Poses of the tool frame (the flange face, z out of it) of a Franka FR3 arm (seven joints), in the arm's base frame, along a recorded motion.
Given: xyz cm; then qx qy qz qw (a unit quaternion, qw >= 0).
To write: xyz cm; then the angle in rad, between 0 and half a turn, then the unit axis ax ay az. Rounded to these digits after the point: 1 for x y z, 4 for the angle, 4 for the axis.
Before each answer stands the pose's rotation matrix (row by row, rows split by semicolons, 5 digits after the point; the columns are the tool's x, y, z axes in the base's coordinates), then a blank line. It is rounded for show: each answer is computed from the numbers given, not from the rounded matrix.
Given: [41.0, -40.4, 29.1, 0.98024, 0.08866, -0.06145, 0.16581]
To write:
0.97673 0.19419 -0.09107; 0.15344 -0.92929 -0.33596; -0.14987 0.31417 -0.93746

[41.0, -40.4, 29.1, 2.8084, 0.9940, 0.0899, -0.0623]
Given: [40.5, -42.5, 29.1, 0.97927, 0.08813, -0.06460, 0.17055]
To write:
0.97612 0.19464 -0.09646; 0.15057 -0.92629 -0.34542; -0.15658 0.32264 -0.93348

[40.5, -42.5, 29.1, 2.7988, 0.9938, 0.0894, -0.0656]
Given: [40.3, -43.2, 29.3, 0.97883, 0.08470, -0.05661, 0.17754]
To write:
0.97924 0.18591 -0.08075; 0.14571 -0.92261 -0.35715; -0.14090 0.33797 -0.93055

[40.3, -43.2, 29.3, 2.7846, 0.9946, 0.0861, -0.0575]
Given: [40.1, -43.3, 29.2, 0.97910, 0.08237, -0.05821, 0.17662]
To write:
0.97965 0.18186 -0.08489; 0.14073 -0.92404 -0.35545; -0.14308 0.33627 -0.93083

[40.1, -43.3, 29.2, 2.7865, 0.9947, 0.0837, -0.0591]
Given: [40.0, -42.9, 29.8, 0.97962, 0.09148, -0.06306, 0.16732]
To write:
0.97531 0.20033 -0.09294; 0.15813 -0.92727 -0.33936; -0.15416 0.31628 -0.93605

[40.0, -42.9, 29.8, 2.8054, 0.9936, 0.0928, -0.0640]
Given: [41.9, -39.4, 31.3, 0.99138, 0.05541, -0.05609, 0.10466]
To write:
0.98757 0.12160 -0.09961; 0.09812 -0.97195 -0.21373; -0.12281 0.20130 -0.97180

[41.9, -39.4, 31.3, 2.9319, 0.9969, 0.0557, -0.0564]
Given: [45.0, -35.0, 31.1, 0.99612, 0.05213, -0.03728, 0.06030]
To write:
0.99179 0.10835 -0.06798; 0.09936 -0.98729 -0.12402; -0.08056 0.11625 -0.98995

[45.0, -35.0, 31.1, 3.0209, 0.9979, 0.0522, -0.0373]
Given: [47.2, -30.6, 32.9, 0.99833, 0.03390, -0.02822, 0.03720]
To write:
0.99611 0.06979 -0.05382; 0.06559 -0.99493 -0.07619; -0.05887 0.07236 -0.99564

[47.2, -30.6, 32.9, 3.0672, 0.9990, 0.0339, -0.0282]
